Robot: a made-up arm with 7 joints. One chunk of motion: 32 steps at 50 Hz.
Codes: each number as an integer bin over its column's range. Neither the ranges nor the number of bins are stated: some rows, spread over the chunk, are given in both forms.
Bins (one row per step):
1: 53 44 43 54 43 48 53
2: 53 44 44 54 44 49 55
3: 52 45 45 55 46 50 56
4: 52 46 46 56 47 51 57
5: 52 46 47 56 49 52 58
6: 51 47 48 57 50 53 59
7: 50 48 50 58 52 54 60
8: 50 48 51 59 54 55 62
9: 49 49 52 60 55 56 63
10: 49 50 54 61 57 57 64
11: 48 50 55 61 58 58 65
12: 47 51 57 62 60 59 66
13: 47 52 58 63 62 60 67
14: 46 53 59 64 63 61 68
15: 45 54 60 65 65 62 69
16: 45 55 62 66 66 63 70
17: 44 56 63 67 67 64 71
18: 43 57 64 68 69 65 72
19: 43 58 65 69 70 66 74
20: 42 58 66 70 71 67 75
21: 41 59 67 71 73 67 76
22: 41 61 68 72 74 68 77
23: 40 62 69 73 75 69 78
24: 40 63 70 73 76 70 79
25: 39 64 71 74 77 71 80
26: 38 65 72 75 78 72 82
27: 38 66 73 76 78 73 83
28: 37 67 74 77 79 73 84
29: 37 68 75 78 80 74 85
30: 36 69 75 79 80 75 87
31: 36 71 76 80 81 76 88
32: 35 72 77 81 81 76 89
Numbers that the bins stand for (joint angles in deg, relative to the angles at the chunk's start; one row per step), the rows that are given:
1: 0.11 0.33 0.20 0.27 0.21 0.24 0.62
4: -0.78 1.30 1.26 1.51 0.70 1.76 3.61
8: -2.56 2.27 3.03 3.35 1.55 3.78 7.34
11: -4.33 3.24 4.44 4.59 2.03 5.29 9.59
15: -7.00 5.18 6.21 7.05 2.88 7.31 12.58
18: -8.78 6.64 7.63 8.90 3.36 8.83 14.82
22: -10.56 8.58 9.04 11.36 3.97 10.34 18.56
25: -12.33 10.03 10.10 12.60 4.33 11.86 20.80
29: -14.11 11.97 11.52 15.06 4.70 13.37 24.54
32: -15.89 13.91 12.22 16.91 4.82 14.38 27.53
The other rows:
2: 0.11 0.33 0.56 0.27 0.33 0.75 2.11
3: -0.78 0.82 0.91 0.89 0.58 1.25 2.86
5: -0.78 1.30 1.62 1.51 0.94 2.26 4.35
6: -1.67 1.79 1.97 2.12 1.06 2.77 5.10
7: -2.56 2.27 2.68 2.74 1.30 3.27 5.85
9: -3.44 2.76 3.38 3.97 1.67 4.28 8.09
10: -3.44 3.24 4.09 4.59 1.91 4.79 8.84
12: -5.22 3.73 5.15 5.20 2.27 5.80 10.33
13: -5.22 4.21 5.51 5.82 2.52 6.30 11.08
14: -6.11 4.70 5.86 6.43 2.64 6.81 11.83
16: -7.00 5.67 6.92 7.67 3.00 7.82 13.32
17: -7.89 6.15 7.27 8.28 3.12 8.32 14.07
19: -8.78 7.12 7.98 9.52 3.48 9.33 16.31
20: -9.67 7.12 8.33 10.13 3.61 9.84 17.06
21: -10.56 7.61 8.69 10.75 3.85 9.84 17.81
23: -11.44 9.06 9.39 11.98 4.09 10.85 19.30
24: -11.44 9.55 9.75 11.98 4.21 11.35 20.05
26: -13.22 10.52 10.45 13.21 4.45 12.36 22.29
27: -13.22 11.00 10.81 13.83 4.45 12.87 23.04
28: -14.11 11.48 11.16 14.44 4.58 12.87 23.79
30: -15.00 12.45 11.52 15.68 4.70 13.88 26.03
31: -15.00 13.42 11.87 16.29 4.82 14.38 26.78

